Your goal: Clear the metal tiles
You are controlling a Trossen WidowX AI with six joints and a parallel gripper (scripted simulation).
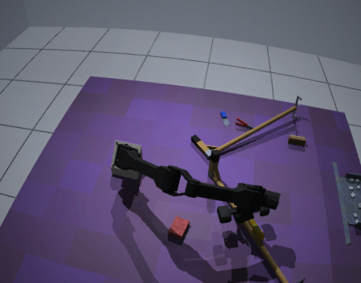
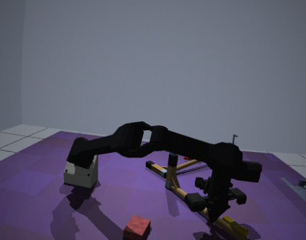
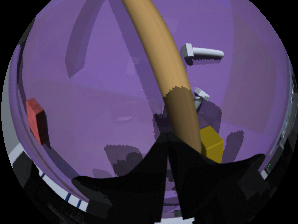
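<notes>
My gripper tip is now 30 mm short of the long scraper, 10 mm to the left of it and 50 mm below it. Round my gripper tip: red block: 210 mm behind, 90 mm to the right; then yellow block: 70 mm ahead, 10 mm to the right, 10 mm above; then brown block: 190 mm ahead, 540 mm to the left.
</notes>
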